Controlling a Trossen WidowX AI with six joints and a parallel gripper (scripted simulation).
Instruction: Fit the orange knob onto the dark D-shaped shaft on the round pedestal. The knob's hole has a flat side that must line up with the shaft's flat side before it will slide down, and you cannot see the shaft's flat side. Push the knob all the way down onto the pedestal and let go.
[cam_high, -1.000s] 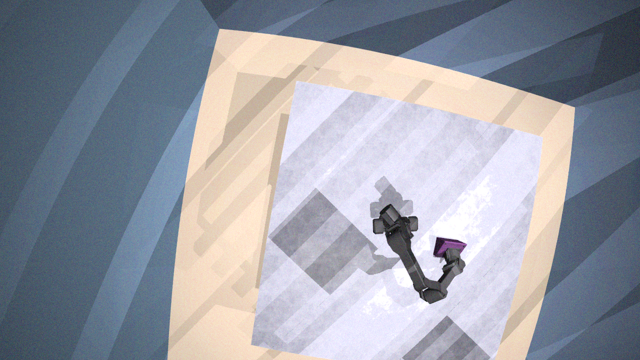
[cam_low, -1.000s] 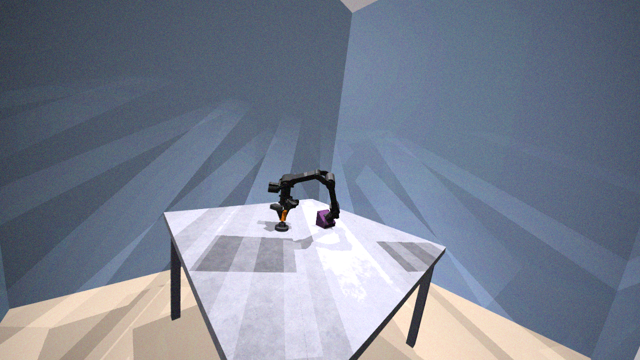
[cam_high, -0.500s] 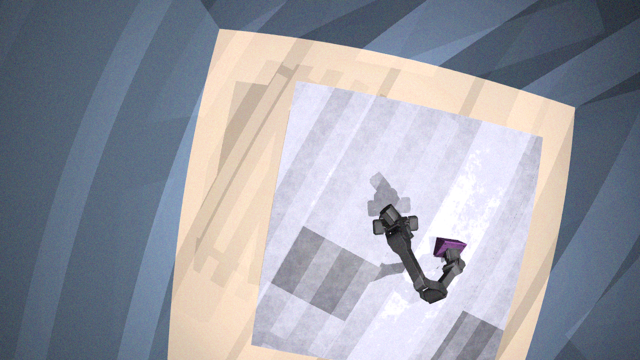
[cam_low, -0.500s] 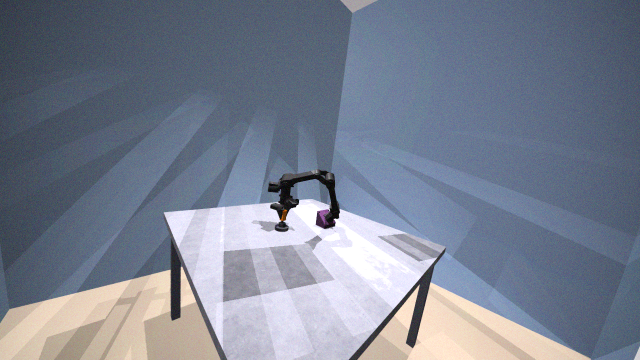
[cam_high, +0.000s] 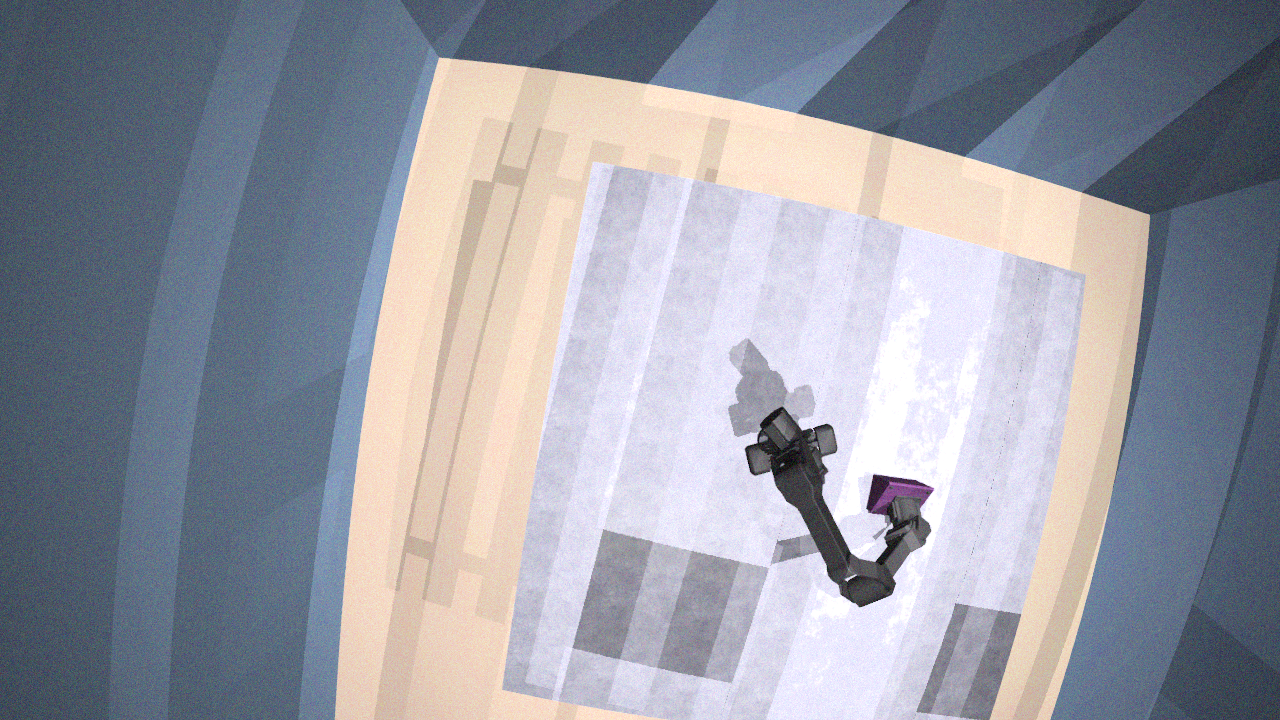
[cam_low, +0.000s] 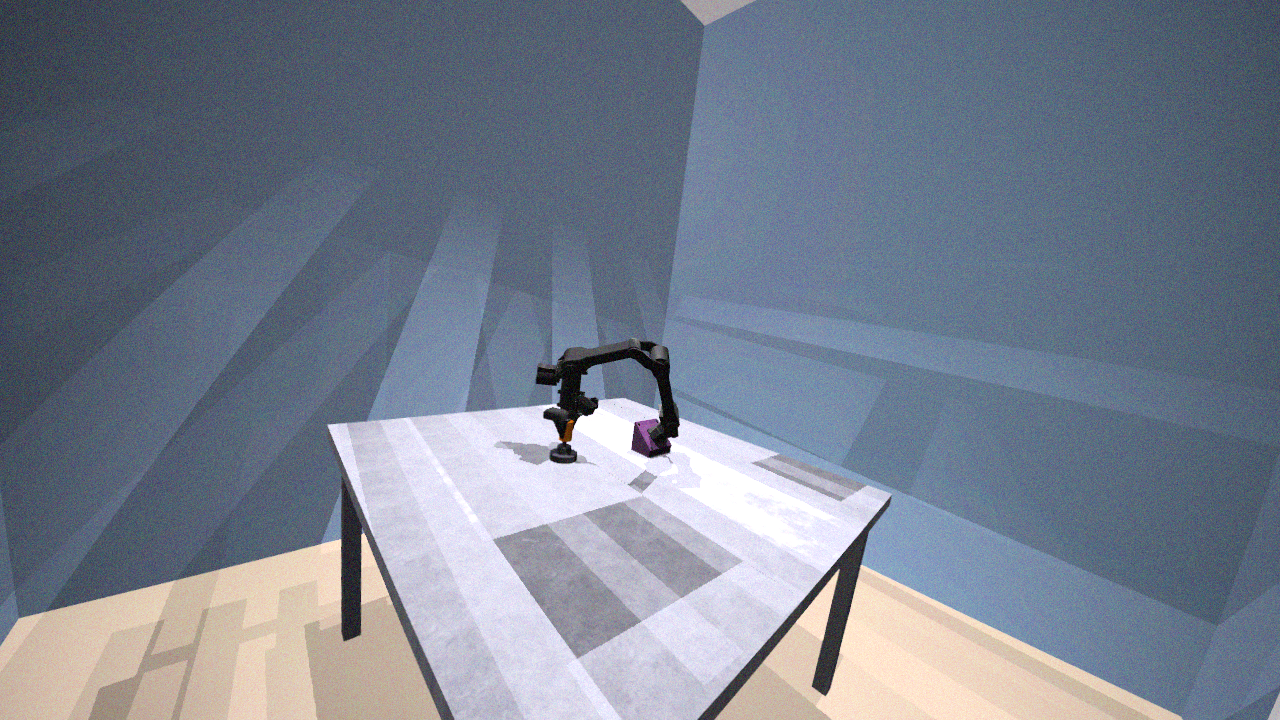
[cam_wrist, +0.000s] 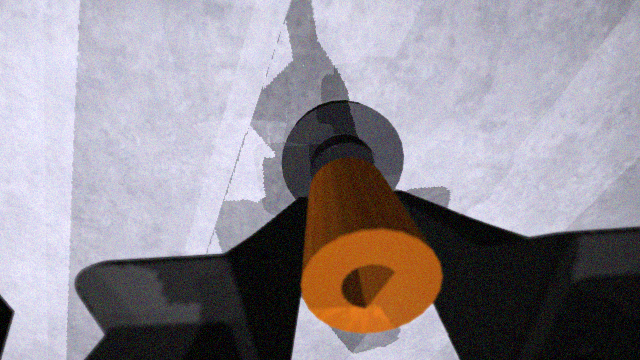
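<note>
Now: gripper tip 2 cm below the orange knob. The rest, counted from my gripper tip: short shaft (4 cm below).
</note>
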